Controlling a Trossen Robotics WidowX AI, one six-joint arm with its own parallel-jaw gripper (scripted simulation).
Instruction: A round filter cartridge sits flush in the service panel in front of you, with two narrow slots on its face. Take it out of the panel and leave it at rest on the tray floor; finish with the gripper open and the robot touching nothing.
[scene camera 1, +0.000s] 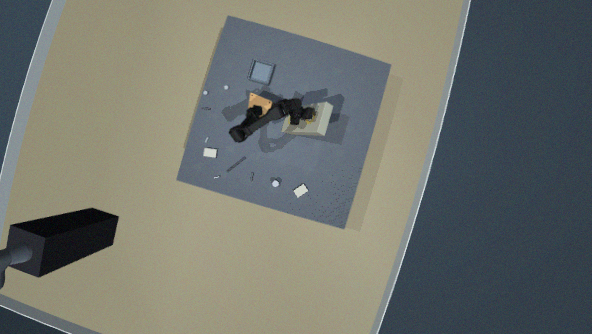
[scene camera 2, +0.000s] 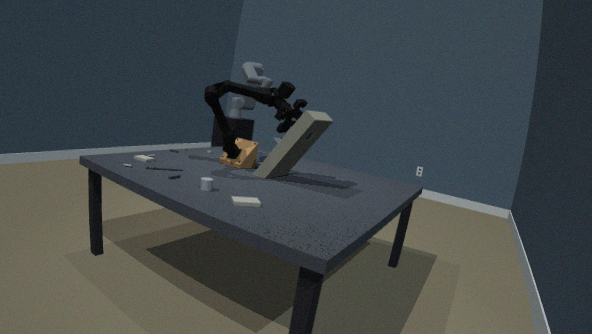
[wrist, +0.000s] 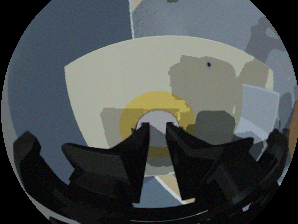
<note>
In view: the gripper (wrist: 157, 125), a round grey filter cartridge (wrist: 157, 120) and a beige service panel (scene camera 1: 317, 126).
The beige service panel shows as well in the wrist view (wrist: 199, 81). Scene camera 2 does not show the round grey filter cartridge, which is hidden by the beige service panel.
</note>
